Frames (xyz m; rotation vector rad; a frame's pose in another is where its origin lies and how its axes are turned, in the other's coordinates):
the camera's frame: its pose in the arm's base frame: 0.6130 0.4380 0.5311 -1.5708 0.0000 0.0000
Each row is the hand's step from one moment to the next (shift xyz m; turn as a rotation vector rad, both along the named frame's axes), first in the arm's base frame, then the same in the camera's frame.
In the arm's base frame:
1: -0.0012 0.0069 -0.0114 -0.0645 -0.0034 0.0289
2: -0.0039 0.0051 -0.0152 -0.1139 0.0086 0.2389
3: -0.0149 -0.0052 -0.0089 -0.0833 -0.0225 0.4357
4: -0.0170 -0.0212 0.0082 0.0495 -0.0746 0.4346
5: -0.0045 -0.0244 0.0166 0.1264 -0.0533 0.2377
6: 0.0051 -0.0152 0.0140 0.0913 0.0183 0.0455
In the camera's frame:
1: -0.0012 0.0114 0.0069 -0.0645 -0.0289 -0.0034
2: -0.0039 0.0152 0.0051 -0.1139 -0.2389 0.0086
3: -0.0149 0.0089 -0.0052 -0.0833 -0.4357 -0.0225
4: -0.0170 -0.0082 -0.0212 0.0495 -0.4346 -0.0746
5: -0.0045 -0.0166 -0.0244 0.1264 -0.2377 -0.0533
6: 0.0051 -0.0140 -0.0152 0.0913 -0.0455 0.0183

